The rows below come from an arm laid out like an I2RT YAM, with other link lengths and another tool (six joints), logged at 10 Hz.
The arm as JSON. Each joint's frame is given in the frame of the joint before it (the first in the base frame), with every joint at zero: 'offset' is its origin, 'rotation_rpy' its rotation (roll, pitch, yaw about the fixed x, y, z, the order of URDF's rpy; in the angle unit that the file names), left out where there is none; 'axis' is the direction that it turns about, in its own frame. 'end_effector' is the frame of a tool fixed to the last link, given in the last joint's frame.
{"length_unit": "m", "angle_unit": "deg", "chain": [
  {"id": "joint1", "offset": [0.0, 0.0, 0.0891], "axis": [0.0, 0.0, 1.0]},
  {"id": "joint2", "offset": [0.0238, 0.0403, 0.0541], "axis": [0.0, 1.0, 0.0]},
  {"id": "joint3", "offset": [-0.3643, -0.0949, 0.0], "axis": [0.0, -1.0, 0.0]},
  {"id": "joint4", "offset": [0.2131, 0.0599, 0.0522], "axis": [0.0, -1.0, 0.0]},
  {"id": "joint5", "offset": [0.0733, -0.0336, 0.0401], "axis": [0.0, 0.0, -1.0]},
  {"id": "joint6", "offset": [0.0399, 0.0, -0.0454], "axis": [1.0, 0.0, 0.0]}
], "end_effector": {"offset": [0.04, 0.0, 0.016], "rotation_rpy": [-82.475, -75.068, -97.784]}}
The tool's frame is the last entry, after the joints.
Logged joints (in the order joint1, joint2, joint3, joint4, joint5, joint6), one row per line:
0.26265, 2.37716, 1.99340, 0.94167, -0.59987, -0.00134
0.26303, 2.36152, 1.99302, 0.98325, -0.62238, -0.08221
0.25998, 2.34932, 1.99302, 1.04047, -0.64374, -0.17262
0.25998, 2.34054, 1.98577, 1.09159, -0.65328, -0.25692
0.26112, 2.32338, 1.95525, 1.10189, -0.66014, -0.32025
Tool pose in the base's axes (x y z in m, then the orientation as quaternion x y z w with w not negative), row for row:
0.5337, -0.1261, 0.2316, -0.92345, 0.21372, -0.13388, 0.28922
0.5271, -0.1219, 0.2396, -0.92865, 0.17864, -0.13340, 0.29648
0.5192, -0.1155, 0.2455, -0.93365, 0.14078, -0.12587, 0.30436
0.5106, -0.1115, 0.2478, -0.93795, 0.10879, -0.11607, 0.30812
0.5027, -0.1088, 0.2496, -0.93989, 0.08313, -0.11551, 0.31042
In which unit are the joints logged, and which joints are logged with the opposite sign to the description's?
The joints are logged in radians. Opposite sign: joint1, joint4.
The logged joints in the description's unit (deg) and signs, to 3 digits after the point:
-15.049, 136.201, 114.213, -53.954, -34.370, -0.077
-15.071, 135.305, 114.192, -56.336, -35.660, -4.710
-14.896, 134.606, 114.192, -59.615, -36.884, -9.890
-14.896, 134.103, 113.776, -62.543, -37.430, -14.720
-14.961, 133.120, 112.028, -63.134, -37.823, -18.349

